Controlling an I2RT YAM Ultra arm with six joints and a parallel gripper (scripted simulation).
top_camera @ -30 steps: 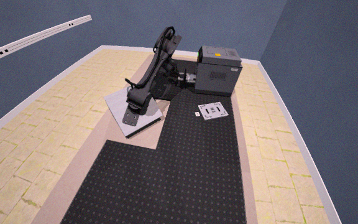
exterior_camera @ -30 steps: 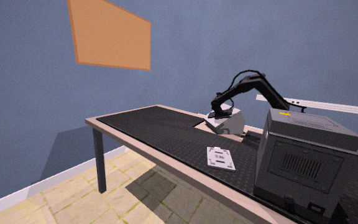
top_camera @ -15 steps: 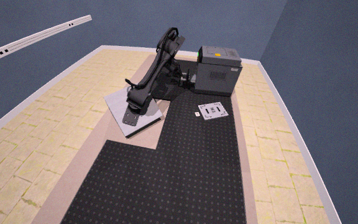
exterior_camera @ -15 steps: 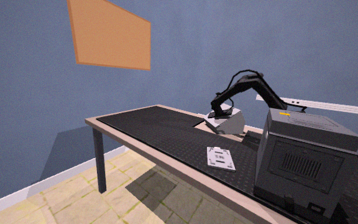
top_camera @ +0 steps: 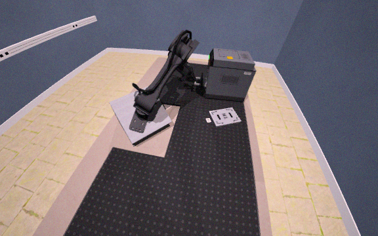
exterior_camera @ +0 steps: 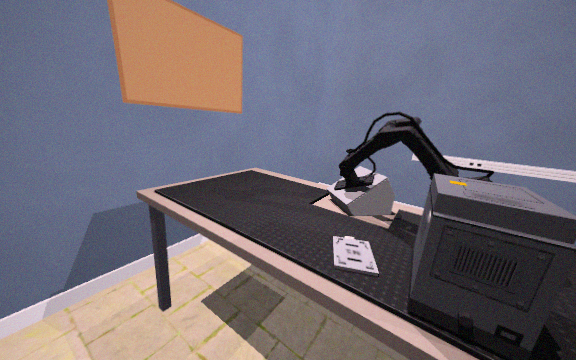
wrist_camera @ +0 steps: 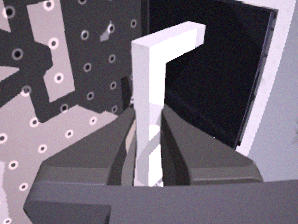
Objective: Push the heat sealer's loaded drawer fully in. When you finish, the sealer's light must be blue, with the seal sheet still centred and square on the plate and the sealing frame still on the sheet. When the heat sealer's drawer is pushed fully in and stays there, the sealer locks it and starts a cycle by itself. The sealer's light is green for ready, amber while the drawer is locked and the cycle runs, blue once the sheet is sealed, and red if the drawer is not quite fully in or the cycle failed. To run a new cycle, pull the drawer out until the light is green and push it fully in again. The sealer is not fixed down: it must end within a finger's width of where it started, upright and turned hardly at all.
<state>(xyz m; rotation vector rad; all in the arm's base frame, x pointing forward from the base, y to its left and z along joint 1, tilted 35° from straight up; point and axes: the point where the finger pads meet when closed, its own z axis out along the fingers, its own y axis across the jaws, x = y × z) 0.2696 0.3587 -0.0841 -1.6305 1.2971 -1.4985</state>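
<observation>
The sealer drawer lies 100 mm ahead of my hand, 10 mm to the right of it and 10 mm below it. The rest, counted from my hand: white tag 80 mm ahead, 290 mm to the right, 80 mm below.
</observation>
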